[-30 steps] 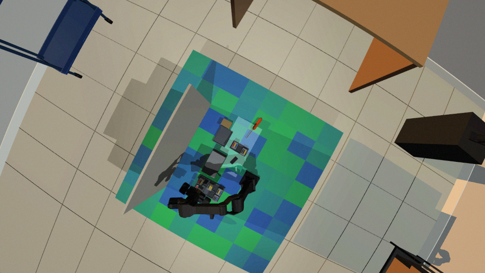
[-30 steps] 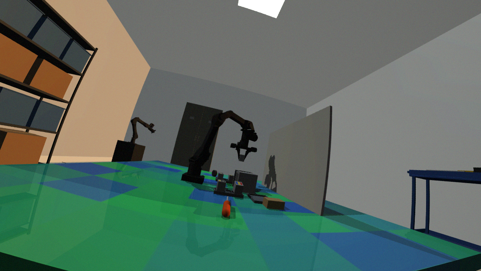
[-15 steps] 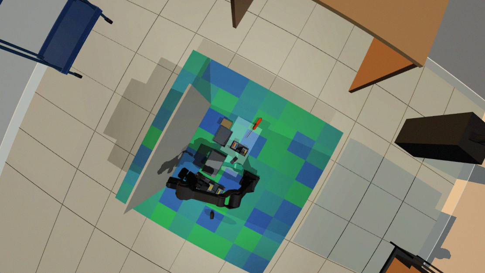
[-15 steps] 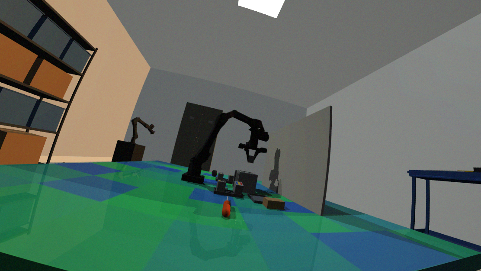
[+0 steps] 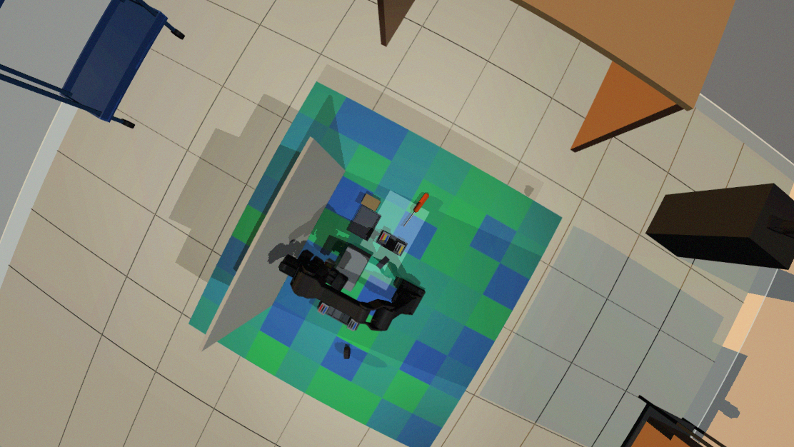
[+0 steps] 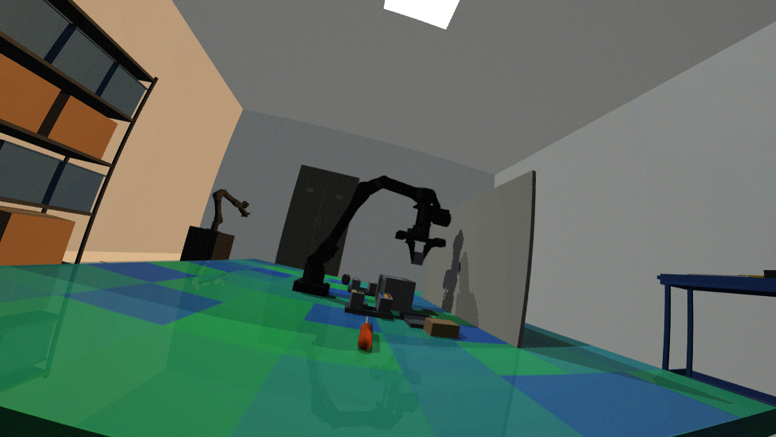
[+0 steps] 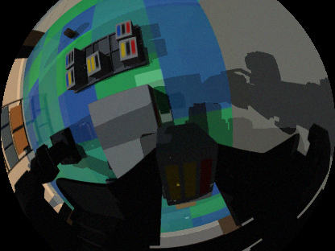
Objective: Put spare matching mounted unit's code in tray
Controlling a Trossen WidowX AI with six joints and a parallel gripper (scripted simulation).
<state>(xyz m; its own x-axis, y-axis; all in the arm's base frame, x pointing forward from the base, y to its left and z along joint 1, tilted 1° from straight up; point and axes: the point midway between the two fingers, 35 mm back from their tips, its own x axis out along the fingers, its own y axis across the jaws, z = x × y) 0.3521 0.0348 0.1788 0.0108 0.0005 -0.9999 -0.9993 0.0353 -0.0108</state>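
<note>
Right now the dark flat tray is 21 cm to the right of my gripper tip, 17 cm below it and 1 cm behind it. Also, from my gripper tip: grey spare: 2 cm above, 1 cm to the right; then grey box: 12 cm below, 7 cm behind, 1 cm to the right; then tall grey panel: 17 cm ahead, 6 cm above, 1 cm to the right.
</note>
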